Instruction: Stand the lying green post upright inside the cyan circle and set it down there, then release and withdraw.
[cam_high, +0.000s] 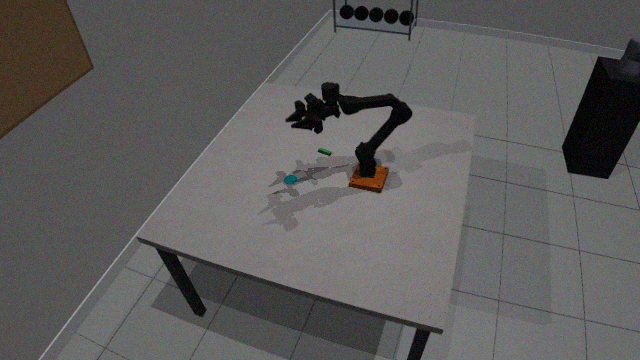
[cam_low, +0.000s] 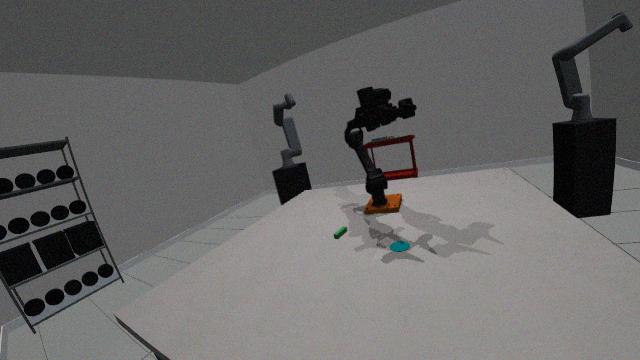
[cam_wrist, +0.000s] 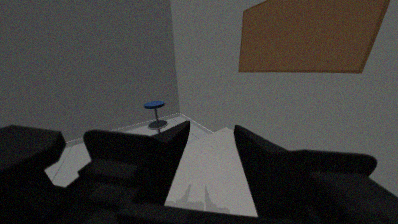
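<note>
Now: the green post 380 mm below my gripper tip, 300 mm to the right of it and 40 mm behind it. Round my gripper tip: cyan circle (390 mm below, 80 mm to the right, 60 mm ahead).
</note>
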